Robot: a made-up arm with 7 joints. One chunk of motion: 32 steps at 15 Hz.
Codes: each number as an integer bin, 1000 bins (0 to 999) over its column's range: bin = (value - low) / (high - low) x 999, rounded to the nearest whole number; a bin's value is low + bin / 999 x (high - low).
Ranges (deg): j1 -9..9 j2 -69..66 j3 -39..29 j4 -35..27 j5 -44..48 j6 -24..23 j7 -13..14
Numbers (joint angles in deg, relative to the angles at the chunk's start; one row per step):
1: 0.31 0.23 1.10 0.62 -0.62 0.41 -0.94
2: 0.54 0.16 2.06 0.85 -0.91 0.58 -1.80
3: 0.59 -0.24 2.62 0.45 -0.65 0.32 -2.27
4: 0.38 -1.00 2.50 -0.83 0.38 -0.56 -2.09
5: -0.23 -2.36 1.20 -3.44 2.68 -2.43 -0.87
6: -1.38 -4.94 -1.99 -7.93 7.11 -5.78 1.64
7: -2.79 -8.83 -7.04 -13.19 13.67 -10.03 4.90
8: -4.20 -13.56 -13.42 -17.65 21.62 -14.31 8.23
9: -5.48 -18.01 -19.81 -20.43 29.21 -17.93 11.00
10: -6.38 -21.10 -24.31 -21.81 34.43 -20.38 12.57
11: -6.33 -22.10 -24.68 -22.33 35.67 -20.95 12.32
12: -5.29 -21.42 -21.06 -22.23 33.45 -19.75 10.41
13: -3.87 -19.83 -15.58 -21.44 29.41 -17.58 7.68
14: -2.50 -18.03 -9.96 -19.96 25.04 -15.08 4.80
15: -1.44 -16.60 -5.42 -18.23 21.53 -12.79 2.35
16: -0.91 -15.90 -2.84 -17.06 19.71 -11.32 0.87
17: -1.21 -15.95 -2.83 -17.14 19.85 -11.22 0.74
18: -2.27 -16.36 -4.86 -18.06 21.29 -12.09 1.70
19: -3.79 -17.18 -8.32 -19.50 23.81 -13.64 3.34
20: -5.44 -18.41 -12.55 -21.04 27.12 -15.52 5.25
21: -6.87 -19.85 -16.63 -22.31 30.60 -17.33 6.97
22: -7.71 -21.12 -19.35 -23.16 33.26 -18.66 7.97
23: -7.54 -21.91 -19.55 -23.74 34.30 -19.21 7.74
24: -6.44 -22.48 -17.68 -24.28 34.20 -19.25 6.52
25: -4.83 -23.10 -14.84 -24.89 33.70 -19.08 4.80
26: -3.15 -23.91 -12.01 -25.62 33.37 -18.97 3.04
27: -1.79 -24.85 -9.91 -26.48 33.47 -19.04 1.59
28: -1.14 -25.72 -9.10 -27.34 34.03 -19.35 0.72
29: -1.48 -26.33 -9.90 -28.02 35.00 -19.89 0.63
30: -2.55 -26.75 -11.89 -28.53 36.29 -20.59 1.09
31: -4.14 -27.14 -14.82 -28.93 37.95 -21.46 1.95
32: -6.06 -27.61 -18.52 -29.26 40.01 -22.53 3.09
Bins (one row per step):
1: 517 512 589 574 471 519 446
2: 529 512 603 578 468 522 414
3: 532 509 611 571 471 517 397
4: 521 503 610 551 482 498 404
5: 487 493 591 509 507 458 449
6: 423 474 544 436 555 387 542
7: 345 445 470 351 626 297 662
8: 266 410 376 280 713 206 786
9: 195 377 282 235 795 129 888
10: 145 354 216 213 852 77 946
11: 148 347 210 204 865 65 937
12: 206 352 264 206 841 90 866
13: 285 364 344 218 797 136 765
14: 361 377 427 242 750 190 659
15: 420 388 493 270 712 238 568
16: 449 393 531 289 692 270 513
17: 432 393 531 288 693 272 508
18: 374 390 502 273 709 253 544
19: 289 383 451 250 736 220 605
20: 198 374 389 225 772 180 675
21: 118 364 329 204 810 142 739
22: 72 354 289 191 839 114 776
23: 81 348 286 181 850 102 767
24: 142 344 313 173 849 101 722
25: 231 340 355 163 844 105 659
26: 325 334 397 151 840 107 593
27: 400 327 427 137 841 105 540
28: 436 320 439 123 847 99 508
29: 417 316 428 112 858 87 504
30: 358 313 398 104 872 72 521
31: 270 310 355 98 890 54 553
32: 163 306 301 92 912 31 595

